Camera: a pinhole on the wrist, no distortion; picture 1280 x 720 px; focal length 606.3 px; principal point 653.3 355.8 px. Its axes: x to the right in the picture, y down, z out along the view. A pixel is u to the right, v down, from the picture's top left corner.
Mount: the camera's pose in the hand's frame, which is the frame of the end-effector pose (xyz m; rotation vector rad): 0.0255 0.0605 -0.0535 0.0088 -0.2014 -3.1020
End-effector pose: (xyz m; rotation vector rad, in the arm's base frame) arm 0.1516 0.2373 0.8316 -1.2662 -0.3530 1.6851
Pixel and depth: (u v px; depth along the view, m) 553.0 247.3 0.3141
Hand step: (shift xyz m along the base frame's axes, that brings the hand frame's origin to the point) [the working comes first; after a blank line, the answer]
In the camera's frame: -0.0520 -0.0562 0.3141

-0.2965 0.0565 -0.0482
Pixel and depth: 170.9 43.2 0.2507
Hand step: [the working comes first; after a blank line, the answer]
In the camera's frame: -0.1995 -0.1293 0.2507

-0.2701 0.1195 -0.2109
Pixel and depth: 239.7 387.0 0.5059
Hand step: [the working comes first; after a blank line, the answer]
In the camera's frame: -0.3451 0.0260 0.5059

-0.4445 0.3802 -0.1010
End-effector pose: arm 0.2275 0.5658 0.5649 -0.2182 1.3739 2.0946
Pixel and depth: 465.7 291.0 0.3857
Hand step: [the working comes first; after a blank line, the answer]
In the camera's frame: -0.1193 -0.0412 0.3857

-0.1394 0.2982 0.2011
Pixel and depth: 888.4 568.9 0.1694
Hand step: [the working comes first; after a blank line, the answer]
In the camera's frame: 0.0657 0.0595 0.1694

0.0424 0.0850 0.0886
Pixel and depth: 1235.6 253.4 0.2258
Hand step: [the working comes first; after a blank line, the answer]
In the camera's frame: 0.2169 -0.0381 0.2258

0.1168 0.0334 0.2541
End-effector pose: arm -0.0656 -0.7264 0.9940 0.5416 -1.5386 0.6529
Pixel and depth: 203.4 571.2 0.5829
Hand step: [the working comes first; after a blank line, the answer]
In the camera's frame: -0.4325 0.2071 0.5829

-0.3963 -0.3996 0.4510
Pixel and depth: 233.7 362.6 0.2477
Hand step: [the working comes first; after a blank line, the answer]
In the camera's frame: -0.1714 0.0028 0.2477

-0.2195 -0.0550 0.1822
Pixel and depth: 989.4 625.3 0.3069
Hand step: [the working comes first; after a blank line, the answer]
In the camera's frame: 0.1701 0.1364 0.3069

-0.1559 -0.2204 -0.1443
